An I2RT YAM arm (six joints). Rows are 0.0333 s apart.
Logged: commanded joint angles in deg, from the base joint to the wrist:
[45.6 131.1 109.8 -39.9 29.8 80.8]
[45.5 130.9 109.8 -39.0 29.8 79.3]
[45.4 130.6 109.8 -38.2 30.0 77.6]
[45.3 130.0 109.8 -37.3 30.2 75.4]
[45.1 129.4 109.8 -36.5 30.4 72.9]
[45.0 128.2 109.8 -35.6 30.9 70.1]
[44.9 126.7 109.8 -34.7 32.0 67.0]
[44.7 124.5 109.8 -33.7 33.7 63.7]
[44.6 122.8 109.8 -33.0 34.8 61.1]
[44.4 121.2 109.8 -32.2 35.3 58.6]
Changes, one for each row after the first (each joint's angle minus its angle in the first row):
[-0.1 -0.2 0.0 0.9 0.0 -1.5]
[-0.2 -0.5 0.0 1.7 0.2 -3.2]
[-0.3 -1.1 0.0 2.6 0.4 -5.4]
[-0.5 -1.7 0.0 3.4 0.6 -7.9]
[-0.6 -2.9 0.0 4.3 1.1 -10.7]
[-0.7 -4.4 0.0 5.2 2.2 -13.8]
[-0.9 -6.6 0.0 6.2 3.9 -17.1]
[-1.0 -8.3 0.0 6.9 5.0 -19.7]
[-1.2 -9.9 0.0 7.7 5.5 -22.2]

